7 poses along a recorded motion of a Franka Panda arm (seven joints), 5.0 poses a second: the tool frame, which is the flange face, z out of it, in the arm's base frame.
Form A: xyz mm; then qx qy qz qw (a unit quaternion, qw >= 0).
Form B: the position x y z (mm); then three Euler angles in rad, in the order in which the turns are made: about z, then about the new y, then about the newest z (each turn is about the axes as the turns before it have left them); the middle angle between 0 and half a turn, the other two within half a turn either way. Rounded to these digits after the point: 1 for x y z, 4 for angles.
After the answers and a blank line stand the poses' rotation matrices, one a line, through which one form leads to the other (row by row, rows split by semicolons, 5 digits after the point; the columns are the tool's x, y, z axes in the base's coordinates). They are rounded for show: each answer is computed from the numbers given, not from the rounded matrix.
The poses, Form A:
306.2 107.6 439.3 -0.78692 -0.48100 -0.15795 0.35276
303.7 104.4 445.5 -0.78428 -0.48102 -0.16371 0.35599
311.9 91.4 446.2 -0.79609 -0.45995 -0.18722 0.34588
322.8 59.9 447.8 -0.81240 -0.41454 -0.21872 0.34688
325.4 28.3 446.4 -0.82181 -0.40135 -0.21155 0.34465
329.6 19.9 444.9 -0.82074 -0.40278 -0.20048 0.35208
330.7 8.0 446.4 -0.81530 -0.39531 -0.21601 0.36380
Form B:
306.2 107.6 439.3 1.6985 2.3479 -2.5404
303.7 104.4 445.5 1.6899 2.3364 -2.5520
311.9 91.4 446.2 1.5986 2.3332 -2.5908
322.8 59.9 447.8 1.4801 2.2965 -2.6052
325.4 28.3 446.4 1.4746 2.3089 -2.5756
329.6 19.9 444.9 1.5094 2.3073 -2.5446
330.7 8.0 446.4 1.4864 2.2679 -2.5581

0.48738 0.86846 -0.09077; 0.64559 -0.28839 0.70714; 0.58795 -0.40324 -0.70122
0.48364 0.87106 -0.08569; 0.63795 -0.28379 0.71588; 0.59926 -0.40089 -0.69294
0.50679 0.86184 -0.02009; 0.60281 -0.33762 0.72293; 0.61626 -0.37848 -0.69063
0.56064 0.82528 0.06778; 0.52180 -0.41566 0.74495; 0.64297 -0.38227 -0.66367
0.58833 0.80550 0.07106; 0.51385 -0.44026 0.73629; 0.62436 -0.39667 -0.67292
0.59515 0.80233 0.04546; 0.51999 -0.42761 0.73943; 0.61271 -0.41643 -0.67169
0.59414 0.80177 0.06460; 0.48743 -0.42276 0.76400; 0.63986 -0.42243 -0.64198

